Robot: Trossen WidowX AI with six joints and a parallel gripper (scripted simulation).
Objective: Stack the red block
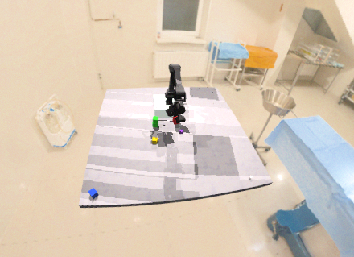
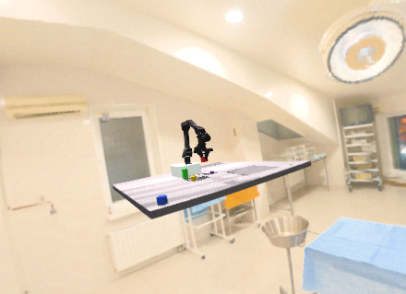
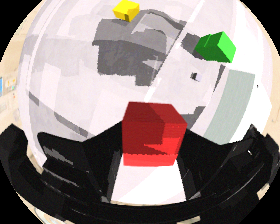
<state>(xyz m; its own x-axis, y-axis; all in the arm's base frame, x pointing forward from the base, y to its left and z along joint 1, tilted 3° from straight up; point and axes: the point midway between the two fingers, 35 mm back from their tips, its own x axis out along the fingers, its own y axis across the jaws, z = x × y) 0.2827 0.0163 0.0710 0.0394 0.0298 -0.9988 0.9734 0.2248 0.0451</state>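
Now: gripper tip 6 cm to the right of the purple block and 11 cm above it. From my gripper tip the other things lie so: yellow block (9 cm ahead, 17 cm to the right, 11 cm below); then red block (1 cm above); then blue block (50 cm ahead, 57 cm to the right, 10 cm below).
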